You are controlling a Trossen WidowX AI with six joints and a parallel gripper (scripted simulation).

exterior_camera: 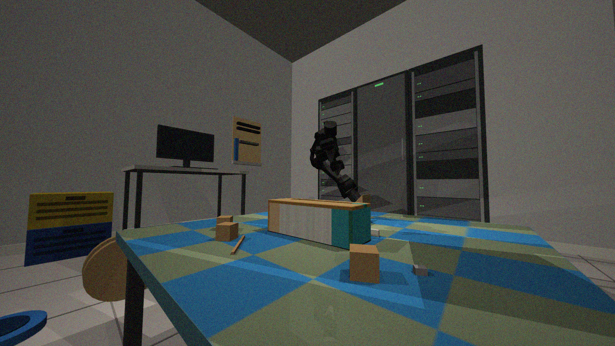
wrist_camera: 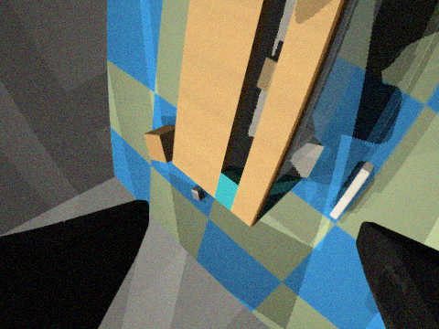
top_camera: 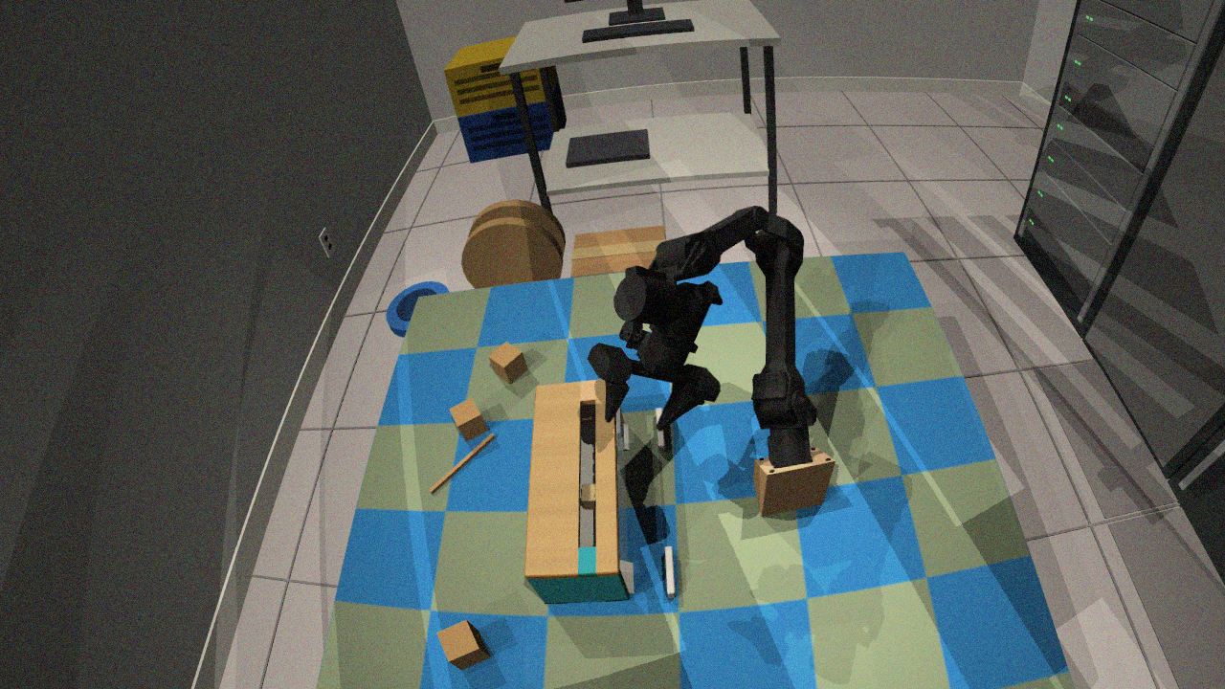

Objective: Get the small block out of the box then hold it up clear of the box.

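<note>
Right now the tan block is 17 cm below my gripper tip, 9 cm ahead of it and 1 cm to the left of it. Also, from my gripper tip: magenta piece (38 cm to the right, 25 cm below, 2 cm behind); long tan box (20 cm below, 8 cm ahead, 2 cm to the right); thin stick (37 cm ahead, 26 cm below, 12 cm to the right).
</note>
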